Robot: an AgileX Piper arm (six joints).
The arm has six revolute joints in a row. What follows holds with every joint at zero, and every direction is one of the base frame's. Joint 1 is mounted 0.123 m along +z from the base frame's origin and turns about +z. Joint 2 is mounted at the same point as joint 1 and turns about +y. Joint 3 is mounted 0.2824 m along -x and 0.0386 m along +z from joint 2 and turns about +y. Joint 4 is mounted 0.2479 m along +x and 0.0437 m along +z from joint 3 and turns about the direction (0.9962, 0, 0.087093). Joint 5 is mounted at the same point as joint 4 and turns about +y. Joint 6 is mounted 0.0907 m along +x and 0.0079 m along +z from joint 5 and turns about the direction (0.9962, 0, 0.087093). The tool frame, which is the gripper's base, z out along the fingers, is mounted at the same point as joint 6; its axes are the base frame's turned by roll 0, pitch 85.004 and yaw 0 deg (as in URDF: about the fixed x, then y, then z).
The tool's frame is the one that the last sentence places.
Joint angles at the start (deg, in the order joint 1, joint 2, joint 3, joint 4, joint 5, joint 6):
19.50 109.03 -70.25 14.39 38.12 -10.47
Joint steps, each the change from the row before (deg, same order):
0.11 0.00 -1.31 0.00 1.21 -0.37
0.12 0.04 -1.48 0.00 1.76 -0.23
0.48 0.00 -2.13 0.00 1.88 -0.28
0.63 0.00 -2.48 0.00 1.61 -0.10
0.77 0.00 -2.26 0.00 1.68 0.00
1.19 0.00 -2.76 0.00 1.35 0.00
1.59 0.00 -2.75 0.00 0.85 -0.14
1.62 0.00 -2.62 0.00 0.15 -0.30
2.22 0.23 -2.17 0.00 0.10 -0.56
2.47 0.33 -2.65 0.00 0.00 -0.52
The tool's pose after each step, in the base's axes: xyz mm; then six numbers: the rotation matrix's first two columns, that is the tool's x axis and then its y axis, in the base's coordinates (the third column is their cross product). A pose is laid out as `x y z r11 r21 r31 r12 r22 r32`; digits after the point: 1 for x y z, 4 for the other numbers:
354.4 141.5 176.3 -0.8927 -0.3110 -0.3260 -0.3740 0.9151 0.1510
356.3 143.6 181.8 -0.8903 -0.3216 -0.3223 -0.3845 0.9102 0.1539
358.9 148.6 190.5 -0.8821 -0.3379 -0.3281 -0.4034 0.9016 0.1560
362.2 154.9 201.1 -0.8708 -0.3516 -0.3436 -0.4225 0.8926 0.1575
363.9 161.7 210.8 -0.8604 -0.3665 -0.3540 -0.4417 0.8828 0.1596
365.6 171.8 223.2 -0.8423 -0.3845 -0.3776 -0.4683 0.8690 0.1596
365.9 184.5 236.0 -0.8169 -0.4068 -0.4090 -0.5019 0.8506 0.1565
365.9 197.4 248.9 -0.7854 -0.4264 -0.4488 -0.5364 0.8306 0.1496
362.4 213.9 258.1 -0.7494 -0.4576 -0.4786 -0.5800 0.8023 0.1412
358.0 232.3 269.2 -0.7060 -0.4862 -0.5150 -0.6253 0.7693 0.1311

